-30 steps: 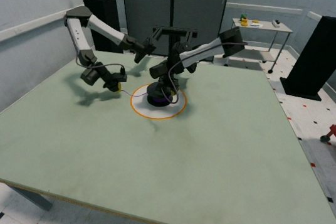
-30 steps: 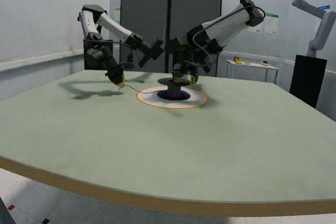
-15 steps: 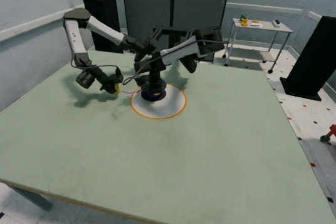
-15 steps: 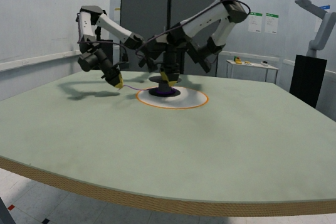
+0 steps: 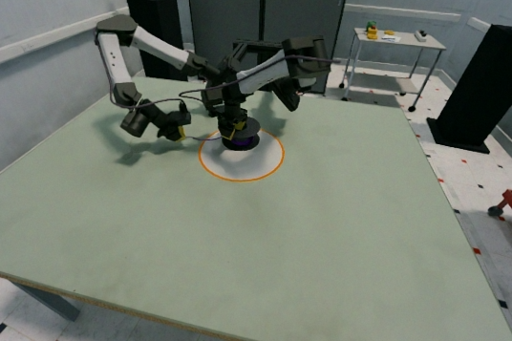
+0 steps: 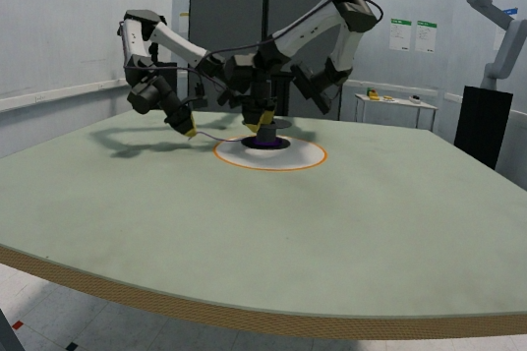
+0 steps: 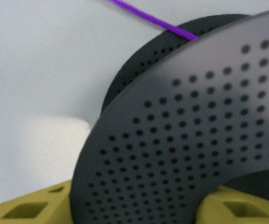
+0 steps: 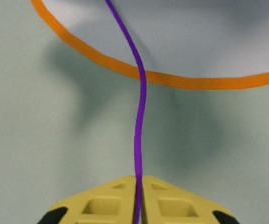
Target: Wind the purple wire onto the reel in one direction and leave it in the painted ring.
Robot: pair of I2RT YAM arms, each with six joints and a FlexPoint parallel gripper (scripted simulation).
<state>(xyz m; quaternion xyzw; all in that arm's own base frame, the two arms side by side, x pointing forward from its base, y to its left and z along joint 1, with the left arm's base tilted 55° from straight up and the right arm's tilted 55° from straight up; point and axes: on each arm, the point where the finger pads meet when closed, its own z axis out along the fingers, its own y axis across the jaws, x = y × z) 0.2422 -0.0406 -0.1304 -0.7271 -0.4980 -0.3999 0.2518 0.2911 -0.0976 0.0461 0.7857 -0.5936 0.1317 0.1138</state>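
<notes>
The black reel is 5 cm behind my left hand, 1 cm to the left of it and 2 cm below it. The rest, counted from my left hand: orange ring: 2 cm ahead, 4 cm to the left, 6 cm below.
</notes>
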